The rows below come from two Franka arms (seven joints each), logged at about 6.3 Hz.
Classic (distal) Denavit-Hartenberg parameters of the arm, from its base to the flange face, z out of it. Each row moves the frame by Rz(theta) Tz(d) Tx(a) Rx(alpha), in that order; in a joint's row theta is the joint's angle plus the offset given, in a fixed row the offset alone. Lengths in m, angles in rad.
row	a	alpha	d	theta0
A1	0	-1.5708	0.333	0
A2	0	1.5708	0	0
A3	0.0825	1.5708	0.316	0
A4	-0.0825	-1.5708	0	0
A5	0	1.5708	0.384	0
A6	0.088	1.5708	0	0
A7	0	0	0.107	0
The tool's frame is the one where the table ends.
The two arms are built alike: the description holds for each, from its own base.
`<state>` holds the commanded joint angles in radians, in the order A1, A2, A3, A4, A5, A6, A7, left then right.
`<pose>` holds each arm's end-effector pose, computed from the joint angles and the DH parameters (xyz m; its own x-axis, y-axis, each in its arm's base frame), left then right.
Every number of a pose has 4 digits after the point.
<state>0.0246 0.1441 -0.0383 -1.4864 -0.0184 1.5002 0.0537 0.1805 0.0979 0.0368 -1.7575 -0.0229 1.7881 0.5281</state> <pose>0.5885 -0.0086 0.5759 0.9893 -0.0688 -0.1283 -0.0654 -0.9974 0.0308 0.5721 0.1236 0.4982 0.9523 -0.3013 -0.0488 -0.2989 -0.9530 0.0497</pose>
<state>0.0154 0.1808 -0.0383 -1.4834 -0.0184 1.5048 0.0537 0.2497 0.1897 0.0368 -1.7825 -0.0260 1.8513 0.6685</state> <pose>0.5977 -0.0139 0.5558 0.9845 -0.0779 -0.1570 -0.0735 -0.9967 0.0337 0.5772 0.1667 0.4369 0.9264 -0.3671 -0.0840 -0.3600 -0.9288 0.0880</pose>
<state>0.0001 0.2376 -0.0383 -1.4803 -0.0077 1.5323 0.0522 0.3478 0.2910 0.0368 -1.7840 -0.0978 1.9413 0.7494</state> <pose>0.6128 -0.0219 0.5247 0.9789 -0.0905 -0.1832 -0.0872 -0.9958 0.0262 0.5767 0.2247 0.3813 0.9458 -0.3214 -0.0472 -0.3117 -0.9388 0.1463</pose>
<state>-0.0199 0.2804 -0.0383 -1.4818 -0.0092 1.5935 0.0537 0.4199 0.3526 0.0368 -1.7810 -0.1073 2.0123 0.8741</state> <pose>0.6272 -0.0348 0.5016 0.9798 -0.1109 -0.1664 -0.1077 -0.9938 0.0286 0.5689 0.2706 0.3494 0.9327 -0.3601 -0.0187 -0.3540 -0.9241 0.1438</pose>
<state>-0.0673 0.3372 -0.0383 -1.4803 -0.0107 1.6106 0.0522 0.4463 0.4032 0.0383 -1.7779 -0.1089 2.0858 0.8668</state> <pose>0.6357 -0.0654 0.4675 0.9667 -0.1550 -0.2037 -0.1513 -0.9879 0.0337 0.5692 0.2915 0.3243 0.9471 -0.3210 -0.0059 -0.3179 -0.9403 0.1215</pose>
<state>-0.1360 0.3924 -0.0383 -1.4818 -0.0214 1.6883 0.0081 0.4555 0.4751 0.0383 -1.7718 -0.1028 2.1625 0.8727</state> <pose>0.6452 -0.1122 0.4362 0.9670 -0.1758 -0.1843 -0.1720 -0.9844 0.0365 0.5733 0.3018 0.2866 0.9486 -0.3163 -0.0068 -0.3138 -0.9436 0.1056</pose>
